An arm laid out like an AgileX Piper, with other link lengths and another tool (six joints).
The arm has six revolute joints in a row. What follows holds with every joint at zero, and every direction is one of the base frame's.
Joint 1 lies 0.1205 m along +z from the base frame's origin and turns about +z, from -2.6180 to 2.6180 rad.
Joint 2 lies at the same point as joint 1 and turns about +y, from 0.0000 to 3.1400 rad.
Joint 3 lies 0.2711 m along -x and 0.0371 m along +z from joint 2 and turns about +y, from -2.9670 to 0.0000 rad.
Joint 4 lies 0.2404 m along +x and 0.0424 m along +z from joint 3 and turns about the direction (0.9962, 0, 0.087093), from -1.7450 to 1.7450 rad.
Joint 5 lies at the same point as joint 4 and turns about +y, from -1.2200 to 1.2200 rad.
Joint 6 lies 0.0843 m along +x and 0.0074 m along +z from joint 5 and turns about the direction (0.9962, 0, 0.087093), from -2.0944 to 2.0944 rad.
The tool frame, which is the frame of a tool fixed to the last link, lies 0.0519 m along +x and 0.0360 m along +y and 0.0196 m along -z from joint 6; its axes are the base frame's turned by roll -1.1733, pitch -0.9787 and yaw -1.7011 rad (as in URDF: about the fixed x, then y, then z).
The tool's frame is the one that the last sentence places.
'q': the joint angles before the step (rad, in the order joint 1, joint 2, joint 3, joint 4, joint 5, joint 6). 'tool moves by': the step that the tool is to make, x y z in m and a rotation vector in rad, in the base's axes. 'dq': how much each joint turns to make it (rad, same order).
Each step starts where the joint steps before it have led.
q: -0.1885, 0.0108, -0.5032, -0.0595, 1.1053, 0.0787
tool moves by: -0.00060, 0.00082, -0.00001, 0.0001, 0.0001, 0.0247
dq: 0.0247, 0.0001, 0.0000, 0.0001, 0.0000, 0.0000
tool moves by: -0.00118, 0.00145, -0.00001, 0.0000, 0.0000, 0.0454
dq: 0.0455, -0.0001, 0.0000, -0.0001, 0.0001, 0.0001
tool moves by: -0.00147, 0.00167, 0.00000, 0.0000, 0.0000, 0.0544
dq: 0.0544, 0.0001, 0.0000, 0.0000, -0.0001, 0.0000
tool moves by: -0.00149, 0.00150, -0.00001, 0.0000, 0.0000, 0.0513
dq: 0.0513, -0.0001, 0.0000, 0.0000, 0.0000, 0.0000
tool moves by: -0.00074, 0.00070, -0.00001, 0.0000, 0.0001, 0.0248
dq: 0.0248, 0.0001, 0.0000, 0.0000, 0.0000, 0.0000
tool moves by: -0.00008, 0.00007, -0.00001, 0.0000, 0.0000, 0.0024
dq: 0.0024, -0.0001, 0.0000, 0.0000, 0.0000, 0.0000
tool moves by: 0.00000, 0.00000, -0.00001, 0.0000, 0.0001, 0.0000
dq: 0.0000, 0.0000, 0.0000, 0.0000, 0.0001, 0.0000
